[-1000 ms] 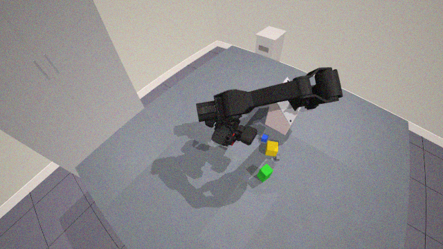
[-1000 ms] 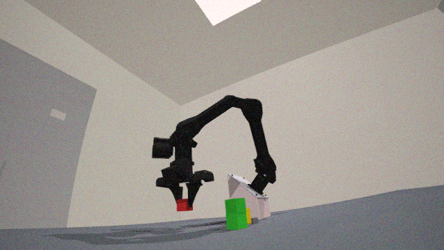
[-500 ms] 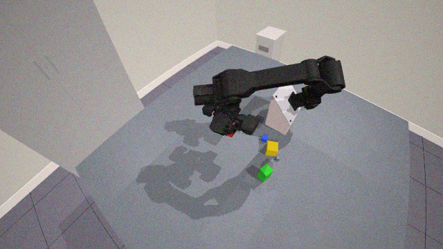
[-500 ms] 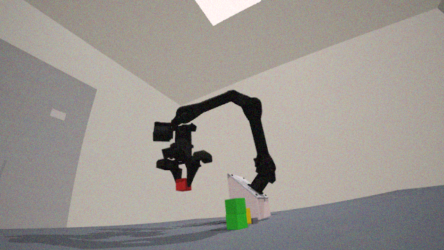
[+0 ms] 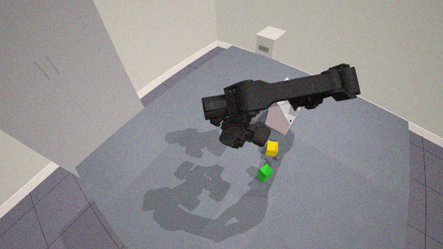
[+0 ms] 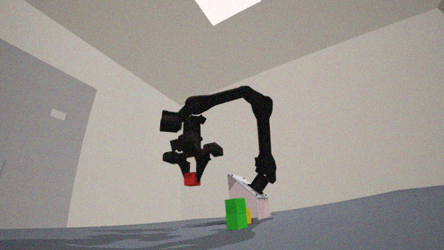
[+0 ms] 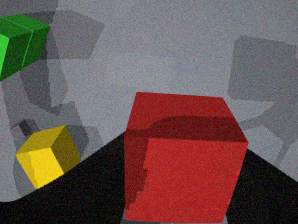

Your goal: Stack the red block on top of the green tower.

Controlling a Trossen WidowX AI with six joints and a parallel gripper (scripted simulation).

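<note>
My gripper tip is 100 mm past the yellow block, 110 mm to the right of it and 110 mm above it. Round my gripper tip: small blue block 140 mm behind, 60 mm to the left, 120 mm below; then red block 10 mm above; then purple block 480 mm ahead, 460 mm to the left, 110 mm below.
</note>
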